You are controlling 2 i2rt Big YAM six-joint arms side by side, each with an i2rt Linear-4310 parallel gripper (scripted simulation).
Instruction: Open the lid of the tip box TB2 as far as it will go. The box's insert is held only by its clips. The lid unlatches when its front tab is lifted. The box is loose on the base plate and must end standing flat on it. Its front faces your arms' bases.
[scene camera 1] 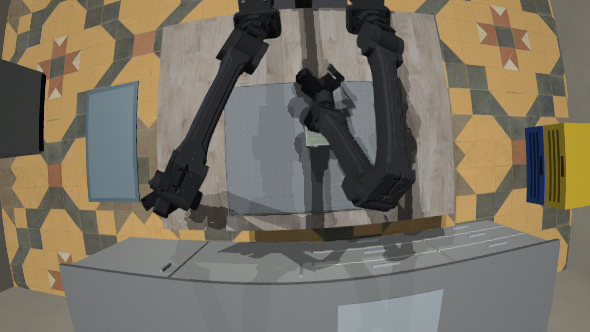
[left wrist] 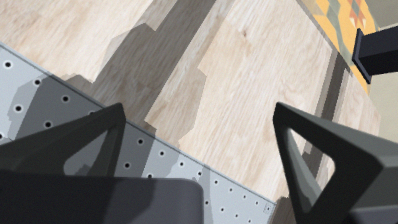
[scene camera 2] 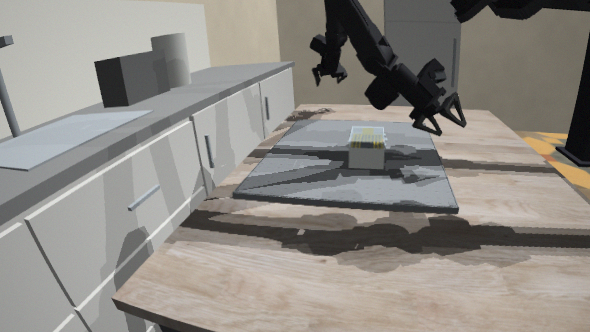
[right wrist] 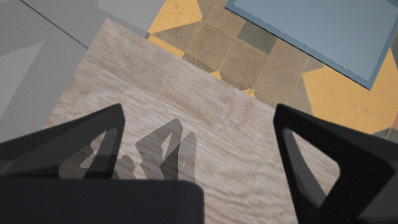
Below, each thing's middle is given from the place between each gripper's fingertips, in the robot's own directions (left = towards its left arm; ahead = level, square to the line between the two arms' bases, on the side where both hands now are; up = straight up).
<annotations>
Now: the clear lid (scene camera 2: 361, 136) 210 mm ahead of my left hand (scene camera 2: 452, 130), 40 mm below it and 10 mm to the right of it. The rest, counted from my left hand: tip box TB2 (scene camera 2: 368, 158): 210 mm ahead, 50 mm below, 10 mm to the right.
The tip box TB2 lies 610 mm to the left of my right hand, 190 mm behind it and 60 mm below it. The rest, counted from my right hand: clear lid 610 mm to the left, 190 mm behind, 40 mm below.
</annotations>
